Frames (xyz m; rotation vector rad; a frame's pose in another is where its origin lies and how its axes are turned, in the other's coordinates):
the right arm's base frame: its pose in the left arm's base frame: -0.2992 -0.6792 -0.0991 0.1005 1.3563 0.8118
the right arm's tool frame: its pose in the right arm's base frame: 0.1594 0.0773 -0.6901 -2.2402 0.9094 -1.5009
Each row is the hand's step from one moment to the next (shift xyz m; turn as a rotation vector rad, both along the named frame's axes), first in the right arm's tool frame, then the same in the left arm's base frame.
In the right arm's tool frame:
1: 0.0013 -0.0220 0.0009 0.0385 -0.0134 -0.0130
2: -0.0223 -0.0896 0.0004 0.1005 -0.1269 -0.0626
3: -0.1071 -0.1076 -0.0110 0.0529 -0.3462 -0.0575
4: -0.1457 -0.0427 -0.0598 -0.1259 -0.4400 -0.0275
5: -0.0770 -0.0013 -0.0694 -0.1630 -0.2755 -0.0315
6: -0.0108 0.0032 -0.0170 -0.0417 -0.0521 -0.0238
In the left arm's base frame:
1: 0.0042 0.0213 0.0042 0.0422 0.0071 0.0013
2: -0.0077 0.0871 0.0298 0.1331 0.0985 0.0519
3: -0.0803 0.1055 0.0748 0.1195 0.3124 0.1186
4: -0.1099 0.0315 0.1164 -0.0432 0.4201 0.1786
5: -0.0488 -0.0144 0.0903 -0.1009 0.2633 0.1547
6: -0.0050 -0.0073 0.0184 -0.0233 0.0453 0.0492

